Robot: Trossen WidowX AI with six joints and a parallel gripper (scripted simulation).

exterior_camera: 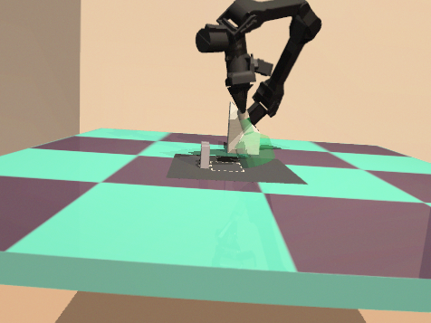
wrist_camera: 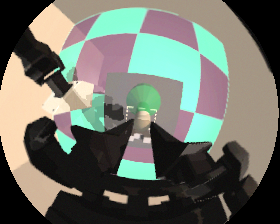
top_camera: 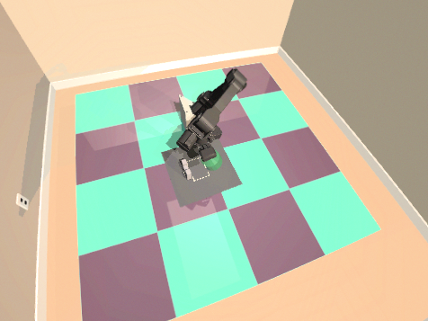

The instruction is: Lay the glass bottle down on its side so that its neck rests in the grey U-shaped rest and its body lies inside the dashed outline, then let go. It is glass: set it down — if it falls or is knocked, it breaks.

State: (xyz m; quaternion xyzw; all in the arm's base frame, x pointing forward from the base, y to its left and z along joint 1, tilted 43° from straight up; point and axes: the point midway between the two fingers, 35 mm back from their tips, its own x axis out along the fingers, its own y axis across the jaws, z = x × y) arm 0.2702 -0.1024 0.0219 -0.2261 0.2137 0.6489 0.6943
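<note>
Now: the green glass bottle 50 mm below my gripper tip and 20 mm to the left of it. The rest, counted from my gripper tip: dark grey mat: 140 mm below, 20 mm to the right.
</note>
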